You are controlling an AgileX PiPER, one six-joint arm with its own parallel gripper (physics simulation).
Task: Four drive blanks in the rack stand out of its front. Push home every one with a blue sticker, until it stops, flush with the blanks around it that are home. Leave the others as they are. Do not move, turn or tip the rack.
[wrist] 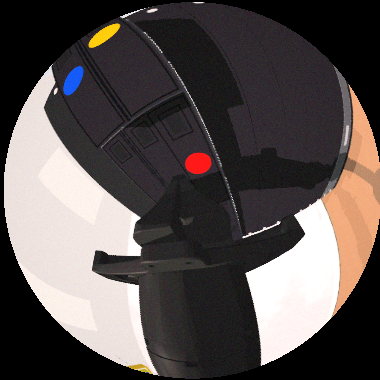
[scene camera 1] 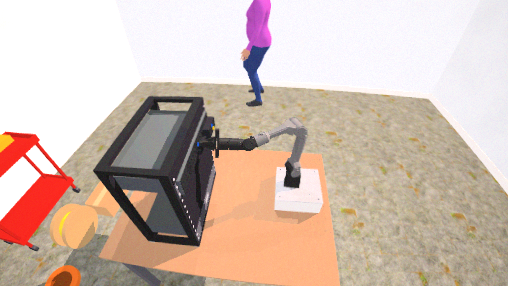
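Observation:
The black rack (scene camera 1: 135, 172) (wrist: 300, 105) stands upright on the table. In the wrist view, a blank with a blue sticker (wrist: 73, 80) and one with a yellow sticker (wrist: 104, 35) stand out at upper left. They also show at the rack's far side in the scene view, blue (scene camera 1: 212, 125) and yellow (scene camera 1: 214, 129). A red sticker (wrist: 198, 163) is beside the fingertips; how far its blank stands out is unclear. Another blue sticker (scene camera 1: 198, 144) shows at the fingertips in the scene view. My gripper (scene camera 1: 201, 144) (wrist: 180, 182) is shut and empty, tips at the rack front; contact is hidden.
The arm's white base block (scene camera 1: 298, 205) stands on the table (scene camera 1: 250, 240), right of the rack. A red cart (scene camera 1: 37, 202), a round tan object (scene camera 1: 82, 226) and an orange ring-shaped object (scene camera 1: 75, 272) are at left. A person (scene camera 1: 258, 30) stands behind the table.

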